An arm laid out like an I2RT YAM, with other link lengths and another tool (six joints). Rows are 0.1 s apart.
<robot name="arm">
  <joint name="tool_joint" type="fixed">
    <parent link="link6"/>
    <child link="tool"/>
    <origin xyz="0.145 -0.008 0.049" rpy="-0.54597 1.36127 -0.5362"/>
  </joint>
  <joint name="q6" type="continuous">
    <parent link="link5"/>
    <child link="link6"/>
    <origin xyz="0.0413 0 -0.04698" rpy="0 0 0"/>
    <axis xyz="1 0 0"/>
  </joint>
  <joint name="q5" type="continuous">
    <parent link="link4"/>
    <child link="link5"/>
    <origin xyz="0.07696 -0.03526 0.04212" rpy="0 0 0"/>
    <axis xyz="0 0 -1"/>
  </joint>
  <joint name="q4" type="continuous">
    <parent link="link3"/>
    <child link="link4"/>
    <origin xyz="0.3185 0.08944 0.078" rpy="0 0 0"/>
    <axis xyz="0 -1 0"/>
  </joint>
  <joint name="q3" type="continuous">
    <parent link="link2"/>
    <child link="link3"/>
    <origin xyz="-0.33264 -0.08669 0" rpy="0 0 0"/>
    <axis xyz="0 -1 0"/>
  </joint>
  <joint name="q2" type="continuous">
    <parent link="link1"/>
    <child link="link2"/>
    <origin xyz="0.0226 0.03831 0.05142" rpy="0 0 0"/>
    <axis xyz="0 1 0"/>
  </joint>
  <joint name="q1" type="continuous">
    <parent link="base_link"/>
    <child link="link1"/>
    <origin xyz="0 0 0.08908" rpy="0 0 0"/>
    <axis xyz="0 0 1"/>
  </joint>
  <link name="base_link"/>
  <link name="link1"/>
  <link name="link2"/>
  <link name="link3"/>
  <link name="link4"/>
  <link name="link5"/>
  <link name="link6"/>
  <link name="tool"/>
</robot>
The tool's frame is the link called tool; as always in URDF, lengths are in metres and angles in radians. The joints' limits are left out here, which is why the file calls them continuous.
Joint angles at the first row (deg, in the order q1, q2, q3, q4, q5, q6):
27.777 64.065 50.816 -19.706 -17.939 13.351
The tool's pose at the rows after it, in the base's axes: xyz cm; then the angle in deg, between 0 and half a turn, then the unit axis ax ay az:
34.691 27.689 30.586 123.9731 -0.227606 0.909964 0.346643
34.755 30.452 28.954 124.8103 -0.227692 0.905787 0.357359
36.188 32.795 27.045 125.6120 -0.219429 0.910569 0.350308
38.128 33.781 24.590 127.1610 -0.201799 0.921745 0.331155
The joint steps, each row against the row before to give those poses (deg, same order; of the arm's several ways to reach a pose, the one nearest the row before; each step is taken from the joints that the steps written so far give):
7.346 -0.845 -5.369 4.975 4.404 5.178
3.726 3.893 -0.710 5.018 1.799 2.517
2.153 6.090 1.360 3.914 2.354 1.872
0.131 5.721 1.721 1.663 1.642 1.473

